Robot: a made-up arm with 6 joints.
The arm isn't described. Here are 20 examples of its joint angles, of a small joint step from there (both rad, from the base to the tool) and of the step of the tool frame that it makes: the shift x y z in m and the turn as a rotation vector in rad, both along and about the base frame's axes.
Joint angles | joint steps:
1: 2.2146 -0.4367 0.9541 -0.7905 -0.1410 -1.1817 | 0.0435 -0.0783 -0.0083 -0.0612 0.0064 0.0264
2: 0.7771 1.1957 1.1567 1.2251 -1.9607 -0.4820 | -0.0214 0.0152 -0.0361 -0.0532 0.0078 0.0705
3: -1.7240 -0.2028 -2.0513 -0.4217 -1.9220 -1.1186 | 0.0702 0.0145 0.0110 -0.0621 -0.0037 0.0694
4: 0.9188 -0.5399 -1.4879 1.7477 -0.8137 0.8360 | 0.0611 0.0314 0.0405 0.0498 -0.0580 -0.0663
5: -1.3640 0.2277 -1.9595 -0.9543 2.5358 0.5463 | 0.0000 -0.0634 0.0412 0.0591 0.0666 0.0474
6: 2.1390 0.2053 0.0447 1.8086 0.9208 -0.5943 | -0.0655 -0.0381 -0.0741 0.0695 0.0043 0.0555
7: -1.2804 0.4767 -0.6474 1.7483 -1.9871 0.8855 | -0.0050 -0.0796 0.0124 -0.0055 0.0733 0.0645
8: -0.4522 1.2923 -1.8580 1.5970 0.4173 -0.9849 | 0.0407 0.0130 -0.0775 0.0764 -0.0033 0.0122
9: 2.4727 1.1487 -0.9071 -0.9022 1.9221 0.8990 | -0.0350 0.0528 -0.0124 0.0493 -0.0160 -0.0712
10: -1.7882 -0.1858 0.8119 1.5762 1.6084 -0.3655 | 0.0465 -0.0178 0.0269 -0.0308 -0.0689 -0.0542
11: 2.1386 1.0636 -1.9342 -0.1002 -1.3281 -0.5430 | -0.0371 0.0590 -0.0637 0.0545 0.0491 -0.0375
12: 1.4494 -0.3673 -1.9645 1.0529 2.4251 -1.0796 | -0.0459 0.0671 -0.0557 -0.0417 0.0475 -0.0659
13: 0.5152 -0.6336 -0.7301 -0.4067 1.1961 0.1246 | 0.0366 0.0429 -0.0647 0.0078 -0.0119 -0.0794
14: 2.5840 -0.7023 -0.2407 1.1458 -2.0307 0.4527 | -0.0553 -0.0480 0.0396 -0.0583 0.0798 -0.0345
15: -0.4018 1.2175 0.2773 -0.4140 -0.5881 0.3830 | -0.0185 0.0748 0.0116 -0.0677 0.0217 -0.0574
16: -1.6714 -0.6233 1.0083 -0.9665 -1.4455 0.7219 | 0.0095 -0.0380 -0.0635 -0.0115 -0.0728 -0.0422
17: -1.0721 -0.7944 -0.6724 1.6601 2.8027 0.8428 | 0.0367 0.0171 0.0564 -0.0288 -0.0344 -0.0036
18: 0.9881 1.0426 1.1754 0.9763 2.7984 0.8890 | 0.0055 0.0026 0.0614 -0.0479 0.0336 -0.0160
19: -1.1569 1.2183 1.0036 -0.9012 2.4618 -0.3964 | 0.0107 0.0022 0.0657 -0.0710 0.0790 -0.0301
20: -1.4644 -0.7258 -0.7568 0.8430 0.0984 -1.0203 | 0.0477 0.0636 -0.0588 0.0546 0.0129 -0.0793
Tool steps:
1: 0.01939 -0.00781 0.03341 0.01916 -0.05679 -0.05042
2: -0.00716 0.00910 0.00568 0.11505 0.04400 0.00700
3: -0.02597 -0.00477 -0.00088 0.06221 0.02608 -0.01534
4: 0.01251 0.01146 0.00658 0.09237 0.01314 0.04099
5: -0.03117 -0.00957 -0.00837 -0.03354 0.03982 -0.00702
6: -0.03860 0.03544 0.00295 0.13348 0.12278 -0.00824
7: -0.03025 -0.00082 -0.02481 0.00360 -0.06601 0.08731
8: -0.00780 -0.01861 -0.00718 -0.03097 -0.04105 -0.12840
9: -0.01735 -0.02817 0.00399 -0.09819 0.07332 0.09816
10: -0.02756 0.00426 0.01269 0.05295 -0.10115 0.04549
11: -0.05734 0.00066 -0.00788 0.01229 0.10716 0.10430
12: -0.05869 0.01893 0.00173 -0.03358 -0.00185 0.03085
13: 0.00771 -0.00087 -0.03530 0.04196 -0.05023 0.08294
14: 0.00641 -0.02231 -0.02664 -0.04453 0.15931 -0.03989
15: 0.03009 -0.00876 0.00365 0.06414 -0.10963 0.00801
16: -0.01593 -0.00781 -0.00910 -0.02959 -0.11820 0.05190
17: 0.00358 0.00224 -0.01266 -0.00230 0.02850 -0.01404
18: -0.00361 0.02616 -0.00234 -0.03045 -0.00125 0.10296
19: 0.01335 0.02245 0.01378 0.07760 -0.11642 0.04977
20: -0.02373 0.02209 -0.04004 0.02432 -0.08911 -0.01333
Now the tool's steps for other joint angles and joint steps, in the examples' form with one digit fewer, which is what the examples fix.
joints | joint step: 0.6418 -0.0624 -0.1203 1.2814 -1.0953 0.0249 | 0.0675 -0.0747 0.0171 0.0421 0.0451 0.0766
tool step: 0.0584 -0.0083 -0.0587 0.0447 -0.1125 -0.0291
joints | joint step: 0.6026 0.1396 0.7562 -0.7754 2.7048 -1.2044 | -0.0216 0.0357 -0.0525 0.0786 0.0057 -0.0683
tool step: -0.0253 -0.0129 0.0153 0.0177 0.0572 -0.1495
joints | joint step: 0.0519 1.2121 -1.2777 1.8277 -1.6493 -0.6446 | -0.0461 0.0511 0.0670 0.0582 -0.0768 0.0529
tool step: 0.0192 -0.0163 0.0493 0.0488 0.1124 -0.0143
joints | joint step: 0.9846 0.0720 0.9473 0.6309 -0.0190 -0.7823 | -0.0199 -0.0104 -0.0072 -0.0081 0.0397 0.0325
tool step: -0.0077 -0.0007 0.0093 -0.0119 0.0547 -0.0350
